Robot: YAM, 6 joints.
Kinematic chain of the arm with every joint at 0, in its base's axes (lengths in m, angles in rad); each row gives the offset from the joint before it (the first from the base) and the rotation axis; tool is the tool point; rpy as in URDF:
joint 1: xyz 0 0 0.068 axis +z
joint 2: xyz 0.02 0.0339 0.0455 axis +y
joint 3: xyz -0.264 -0.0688 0 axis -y
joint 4: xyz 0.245 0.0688 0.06 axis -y
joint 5: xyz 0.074 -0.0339 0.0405 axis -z
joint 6: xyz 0.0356 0 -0.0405 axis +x
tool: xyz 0 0 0 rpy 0 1.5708 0
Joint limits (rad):
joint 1: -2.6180..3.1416
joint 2: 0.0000..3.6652
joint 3: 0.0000..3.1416
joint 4: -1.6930..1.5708
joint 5: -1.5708..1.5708
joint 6: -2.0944..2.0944
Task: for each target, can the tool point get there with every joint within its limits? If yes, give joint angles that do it. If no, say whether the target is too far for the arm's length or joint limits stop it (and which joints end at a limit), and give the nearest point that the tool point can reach.
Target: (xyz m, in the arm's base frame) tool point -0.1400 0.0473 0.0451
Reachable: yes | joints 2.6585 1.9489 0.5101 -0.8082 -0.7092 -0.9818
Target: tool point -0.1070 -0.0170 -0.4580
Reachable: no: joint limits stop it (at a limit: joint 1, joint 2) | nearest point -0.1377 -0.0044 -0.3626 | short by 0.101 m
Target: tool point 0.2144 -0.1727 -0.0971
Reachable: yes | joints -0.6491 2.8273 1.4048 -1.1479 0.2249 0.6009
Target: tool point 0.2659 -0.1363 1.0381
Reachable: no: too far | nearest point 0.1786 -0.0915 0.7127 | short by 0.340 m
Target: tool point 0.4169 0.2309 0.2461
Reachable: yes | joints 0.4897 2.3095 2.2363 -1.2178 -0.2153 -1.0953
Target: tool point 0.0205 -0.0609 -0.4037
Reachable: no: joint limits stop it (at a limit: joint 2) | nearest point 0.0295 -0.0876 -0.3449 | short by 0.065 m
